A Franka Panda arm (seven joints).
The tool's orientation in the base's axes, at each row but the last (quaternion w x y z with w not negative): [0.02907 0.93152 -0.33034 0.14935]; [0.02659 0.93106 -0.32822 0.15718]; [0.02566 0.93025 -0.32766 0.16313]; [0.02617 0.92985 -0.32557 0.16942]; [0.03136 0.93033 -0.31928 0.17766]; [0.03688 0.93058 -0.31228 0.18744]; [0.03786 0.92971 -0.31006 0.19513]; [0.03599 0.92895 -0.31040 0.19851]
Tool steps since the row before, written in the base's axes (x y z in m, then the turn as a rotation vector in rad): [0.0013 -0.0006 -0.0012 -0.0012 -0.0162 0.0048]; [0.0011 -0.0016 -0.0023 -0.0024 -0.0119 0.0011]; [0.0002 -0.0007 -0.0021 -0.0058 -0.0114 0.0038]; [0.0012 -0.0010 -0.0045 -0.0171 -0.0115 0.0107]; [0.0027 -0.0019 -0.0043 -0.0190 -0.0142 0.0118]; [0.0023 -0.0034 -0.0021 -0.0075 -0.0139 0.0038]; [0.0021 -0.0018 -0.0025 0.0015 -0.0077 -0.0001]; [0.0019 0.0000 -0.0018 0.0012 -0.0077 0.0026]
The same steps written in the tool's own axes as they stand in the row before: [0.0010 -0.0003 0.0016 0.0104 0.0132 -0.0024]; [0.0011 0.0007 0.0027 0.0058 0.0107 0.0001]; [-0.0001 0.0005 0.0022 0.0038 0.0123 -0.0035]; [0.0000 0.0003 0.0048 -0.0021 0.0189 -0.0133]; [0.0016 0.0001 0.0052 -0.0015 0.0221 -0.0145]; [0.0028 0.0015 0.0033 0.0038 0.0154 -0.0034]; [0.0016 0.0003 0.0034 0.0054 0.0053 0.0021]; [0.0007 -0.0010 0.0023 0.0062 0.0053 -0.0005]
